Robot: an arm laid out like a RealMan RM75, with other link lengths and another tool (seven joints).
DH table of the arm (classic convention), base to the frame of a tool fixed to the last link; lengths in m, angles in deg. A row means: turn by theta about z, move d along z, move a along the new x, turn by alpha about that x. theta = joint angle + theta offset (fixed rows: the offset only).
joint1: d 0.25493  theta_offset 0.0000  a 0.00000  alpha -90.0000
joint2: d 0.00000  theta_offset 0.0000  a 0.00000  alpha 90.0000
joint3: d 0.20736  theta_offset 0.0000  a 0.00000  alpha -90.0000
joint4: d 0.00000  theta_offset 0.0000  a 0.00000  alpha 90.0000
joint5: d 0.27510  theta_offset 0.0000  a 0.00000  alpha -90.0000
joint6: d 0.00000  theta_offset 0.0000  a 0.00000  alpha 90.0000
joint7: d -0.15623  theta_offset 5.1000  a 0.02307  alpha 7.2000
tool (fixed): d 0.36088  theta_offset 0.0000  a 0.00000  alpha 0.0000
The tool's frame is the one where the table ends.
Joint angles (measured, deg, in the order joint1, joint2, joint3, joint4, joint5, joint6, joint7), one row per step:
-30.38, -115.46, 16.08, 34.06, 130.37, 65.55, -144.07
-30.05, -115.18, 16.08, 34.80, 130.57, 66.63, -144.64
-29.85, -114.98, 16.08, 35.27, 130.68, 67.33, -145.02
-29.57, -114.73, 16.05, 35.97, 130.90, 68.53, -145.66
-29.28, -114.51, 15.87, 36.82, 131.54, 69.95, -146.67
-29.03, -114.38, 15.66, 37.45, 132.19, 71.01, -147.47
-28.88, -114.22, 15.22, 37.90, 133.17, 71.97, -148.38
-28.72, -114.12, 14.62, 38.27, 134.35, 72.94, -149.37
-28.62, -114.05, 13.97, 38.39, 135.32, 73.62, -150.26
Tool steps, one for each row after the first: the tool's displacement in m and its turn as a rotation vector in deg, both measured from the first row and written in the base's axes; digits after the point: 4 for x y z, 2 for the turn. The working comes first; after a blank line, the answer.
Tool pose at each row, in the base's axes (x y z in m, rotation vector in deg; the steps are taken from these numbers as rounded here):
-0.4339, 0.4201, 0.0737, -82.11, -113.41, -37.61
-0.4343, 0.4181, 0.0788, -82.26, -113.57, -37.57
-0.4345, 0.4169, 0.0822, -82.35, -113.66, -37.56
-0.4342, 0.4149, 0.0864, -82.59, -114.00, -37.56
-0.4344, 0.4115, 0.0903, -82.68, -114.74, -37.29
-0.4352, 0.4082, 0.0927, -82.64, -115.43, -36.92
-0.4367, 0.4043, 0.0945, -82.35, -116.36, -36.37
-0.4389, 0.3995, 0.0951, -81.87, -117.58, -35.74
-0.4410, 0.3952, 0.0948, -81.17, -118.81, -35.39

-0.0004, -0.0020, 0.0051, -0.17, -0.11, -0.05
-0.0006, -0.0032, 0.0085, -0.27, -0.18, -0.09
-0.0003, -0.0052, 0.0127, -0.56, -0.46, -0.16
-0.0005, -0.0086, 0.0166, -1.12, -0.84, 0.03
-0.0013, -0.0119, 0.0190, -1.63, -1.11, 0.33
-0.0028, -0.0158, 0.0208, -2.23, -1.42, 0.90
-0.0050, -0.0206, 0.0214, -2.94, -1.86, 1.69
-0.0071, -0.0249, 0.0211, -3.42, -2.43, 2.54

